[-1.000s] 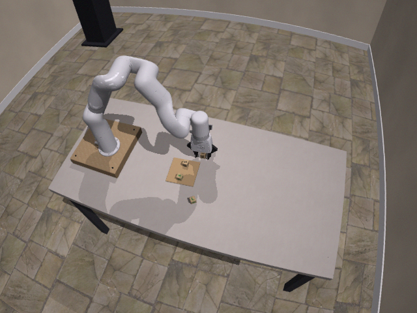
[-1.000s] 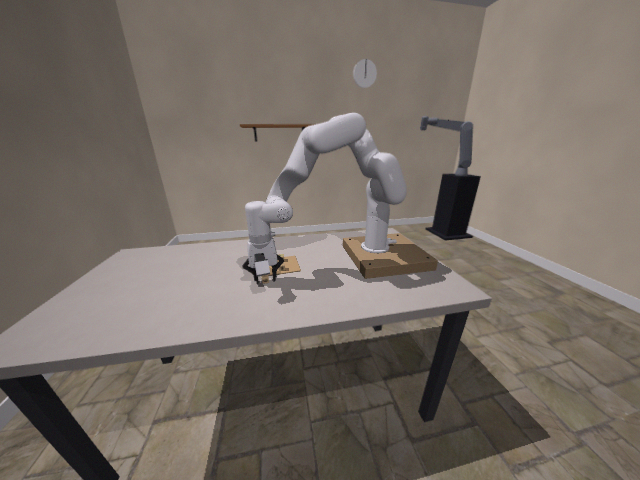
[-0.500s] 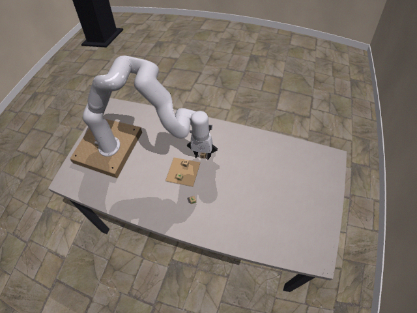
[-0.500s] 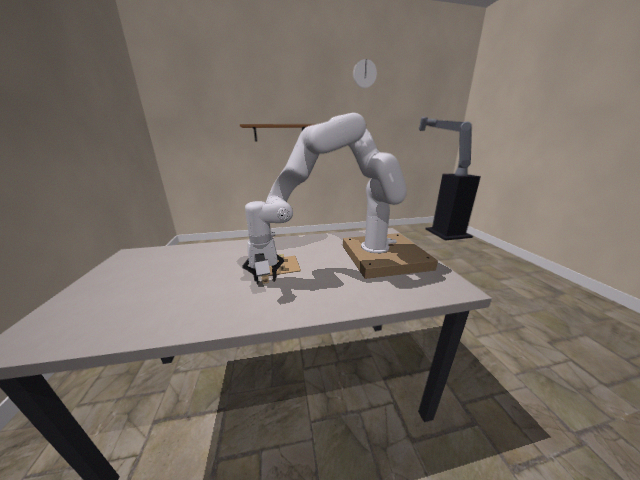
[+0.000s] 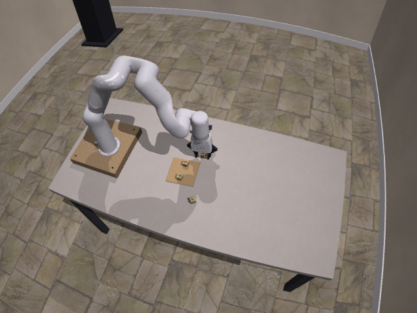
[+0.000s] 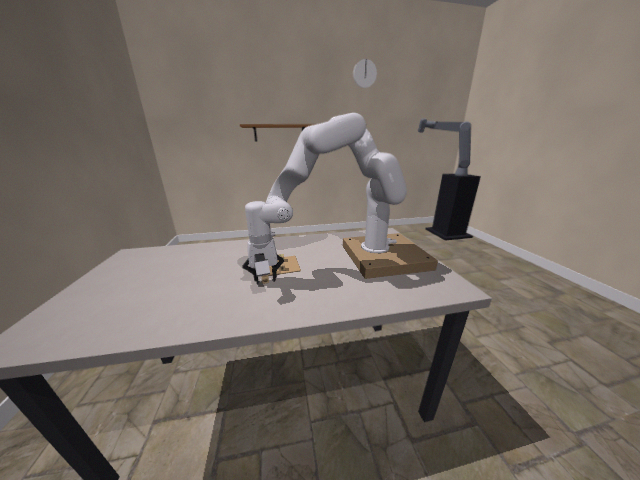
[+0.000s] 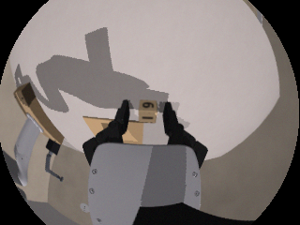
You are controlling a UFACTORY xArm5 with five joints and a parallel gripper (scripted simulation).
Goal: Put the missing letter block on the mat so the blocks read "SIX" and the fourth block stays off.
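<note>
The tan mat lies 110 mm to the right of my hand, 60 mm behind it and 20 mm below it.
</note>
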